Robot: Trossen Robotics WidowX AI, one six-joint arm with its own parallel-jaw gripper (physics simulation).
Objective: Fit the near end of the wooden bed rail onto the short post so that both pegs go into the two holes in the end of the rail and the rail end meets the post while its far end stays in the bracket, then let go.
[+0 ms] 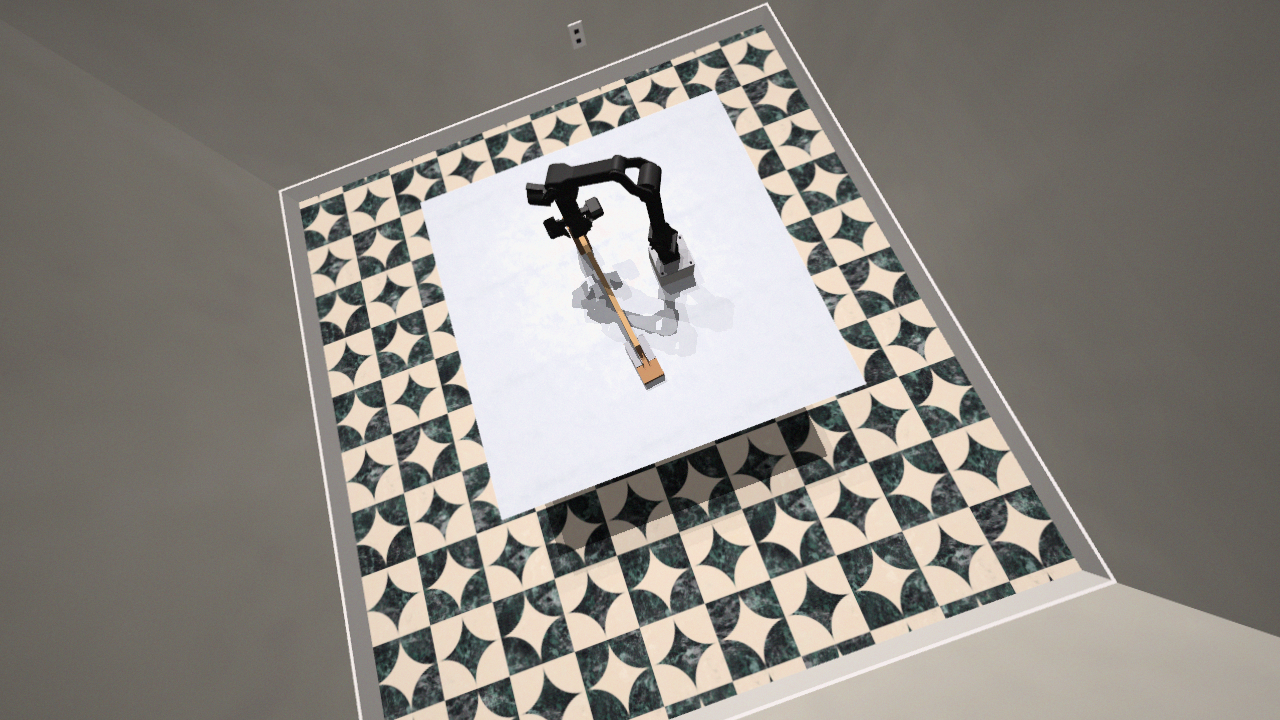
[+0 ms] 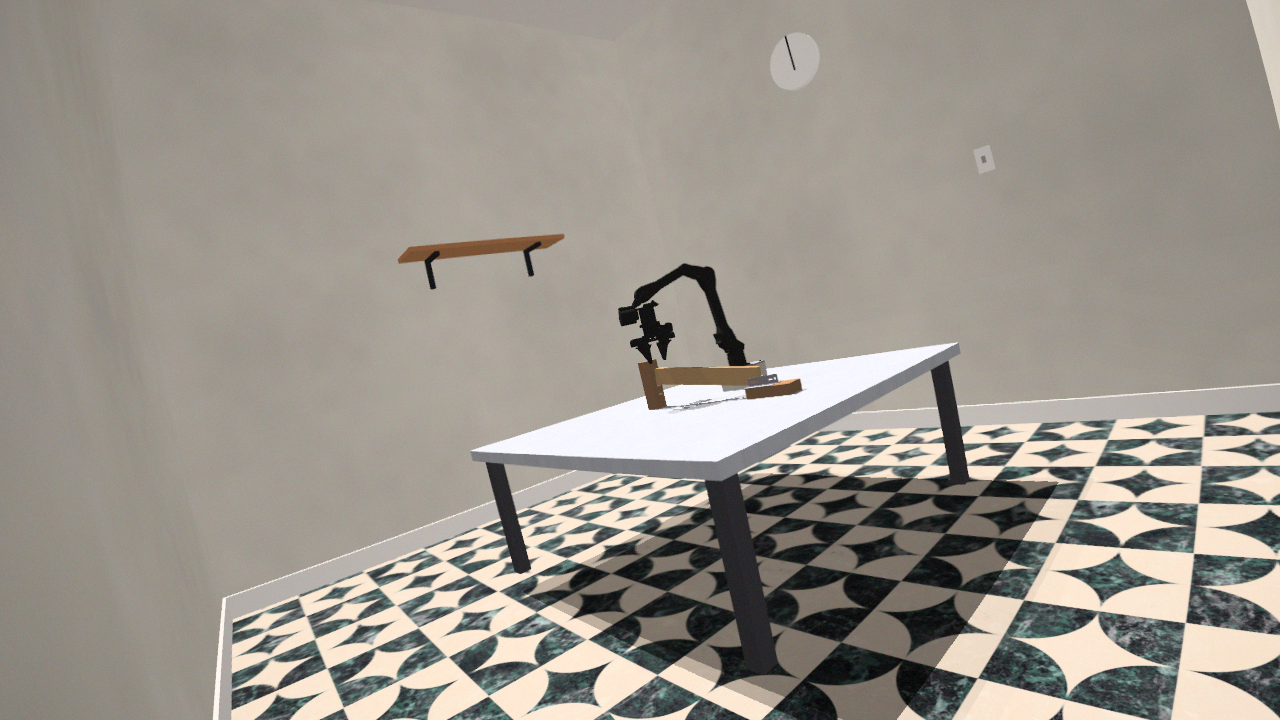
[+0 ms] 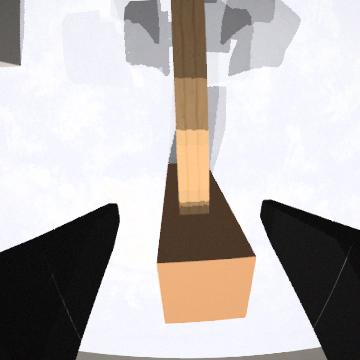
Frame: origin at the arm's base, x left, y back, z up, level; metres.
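Seen in the pictures: gripper, between the fingertips: (image 2: 658, 361) (image 3: 190, 209); arm's base, origin of its link: (image 1: 668, 254).
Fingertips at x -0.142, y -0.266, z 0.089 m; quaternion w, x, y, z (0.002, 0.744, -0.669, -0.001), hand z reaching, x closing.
Observation:
Pixels of each thing's top centre, then the offset from my fingertips to it. Level surfaces: height alone.
- grey bracket, centre of its top: (image 2: 761, 375) (image 1: 638, 348) dx +0.423, dy +0.053, dz -0.104 m
- orange-brown block, centre of its top: (image 2: 772, 383) (image 1: 643, 358) dx +0.454, dy +0.058, dz -0.134 m
- white table, height of its surface: dz -0.169 m
The wooden rail (image 1: 621, 313) (image 2: 707, 375) (image 3: 192, 160) runs nearly level above the table. Its near end lies against the dark inner face of the upright short post (image 2: 654, 394) (image 3: 206, 290), below the post's top; the pegs and holes do not show, and I cannot tell whether a thin gap remains at the joint. The far end is at the grey bracket (image 1: 633, 353) (image 2: 762, 379), beside the orange-brown block (image 1: 650, 368) (image 2: 775, 388). My gripper (image 2: 656, 358) (image 3: 190, 209) is open and empty, pointing down above the joint, one finger on each side of rail and post.
The arm's base (image 1: 672, 264) stands on the white table (image 1: 537, 429) (image 2: 617, 438), to one side of the rail. The arm arches over from it. A wall shelf (image 2: 483, 248) hangs behind, away from the table. Shadows of the arm fall around the rail.

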